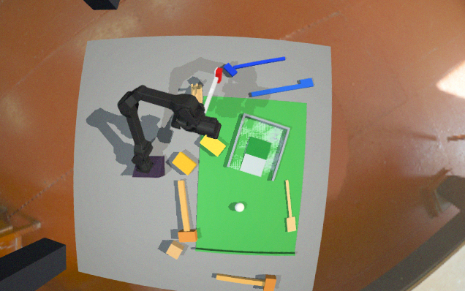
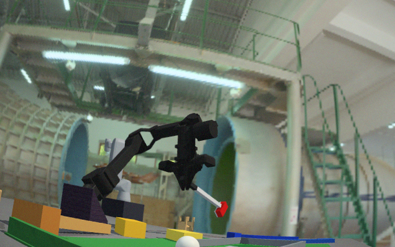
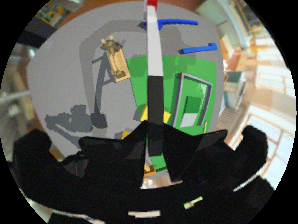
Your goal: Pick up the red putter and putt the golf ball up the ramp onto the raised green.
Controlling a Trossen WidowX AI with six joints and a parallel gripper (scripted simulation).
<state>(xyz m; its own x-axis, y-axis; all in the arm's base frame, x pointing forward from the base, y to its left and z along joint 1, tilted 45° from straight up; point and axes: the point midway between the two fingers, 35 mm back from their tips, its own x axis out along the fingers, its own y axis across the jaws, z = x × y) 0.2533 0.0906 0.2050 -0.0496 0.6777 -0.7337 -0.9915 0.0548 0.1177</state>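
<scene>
Right now my gripper tip is 130 mm to the right of the red putter, 10 mm short of it and 10 mm above it. The rest, counted from my gripper tip: white golf ball (320 mm to the right, 210 mm ahead, 140 mm below); green mat (240 mm ahead, 190 mm to the right, 160 mm below); wooden stand (140 mm to the left, 130 mm below, 60 mm behind).
</scene>
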